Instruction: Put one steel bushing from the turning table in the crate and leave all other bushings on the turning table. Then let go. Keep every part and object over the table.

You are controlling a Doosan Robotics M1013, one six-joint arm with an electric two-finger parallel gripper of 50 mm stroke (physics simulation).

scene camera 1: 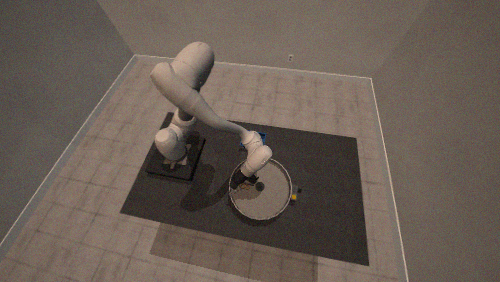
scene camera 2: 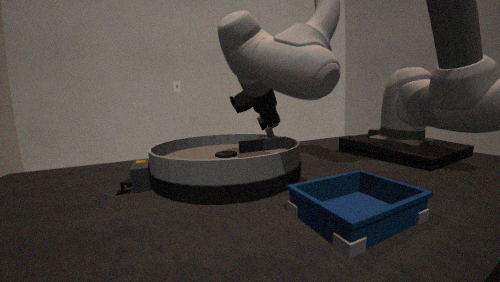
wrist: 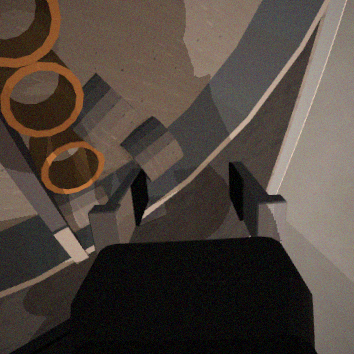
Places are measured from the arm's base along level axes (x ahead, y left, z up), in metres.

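Pixels of known places: gripper, fingertip midpoint: [scene camera 1: 230, 191] [scene camera 2: 268, 133] [wrist: 187, 181]; arm's base, link origin: [scene camera 1: 178, 154] [scene camera 2: 400, 141].
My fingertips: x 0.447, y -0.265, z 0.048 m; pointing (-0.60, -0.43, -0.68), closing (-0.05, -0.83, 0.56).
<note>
For each thing: its top centre in the pictures, then the offset to it from my fingertips. "spot": a spot on its surface instead.
- greyish part, top centre: [wrist: 90, 216] dx +0.007, dy +0.058, dz -0.011 m
- blue crate, top centre: [scene camera 2: 357, 189] [scene camera 1: 253, 139] dx +0.128, dy +0.422, dz -0.046 m
- dark straight bar, surface spot: [wrist: 30, 177] spot: dx +0.058, dy +0.067, dz -0.005 m
- dark hub, top centre: [scene camera 2: 226, 152] [scene camera 1: 260, 186] dx +0.194, dy +0.052, dz -0.035 m
- grey box with a yellow top, surface spot: [scene camera 2: 140, 172] spot: dx +0.430, dy +0.074, dz -0.047 m
The turning table [scene camera 1: 272, 200] [scene camera 2: 215, 172] [wrist: 150, 55] is a round, walled disc. In the wrist view, two grey steel bushings lie on their sides near its wall, one [wrist: 154, 150] just ahead of the left finger and another [wrist: 104, 112] farther up-left. A greyish part [wrist: 86, 206] left of that finger is partly hidden; I cannot tell its kind. Several orange-rimmed bushings [wrist: 72, 167] [scene camera 1: 245, 186] stand upright beside them. My gripper [wrist: 187, 181] [scene camera 2: 266, 131] is open and empty, above the turning table's edge, with the rim below its fingers. The blue crate [scene camera 1: 261, 137] [scene camera 2: 320, 222] appears empty.
A dark straight bar [wrist: 30, 177] [scene camera 2: 251, 145] stands on the disc beside the bushings. A dark hub [scene camera 1: 259, 186] [scene camera 2: 226, 154] is at its centre. A grey box with a yellow top [scene camera 1: 294, 197] [scene camera 2: 140, 172] adjoins the disc's outer side. The arm's dark base plate [scene camera 2: 400, 154] stands behind the crate.
</note>
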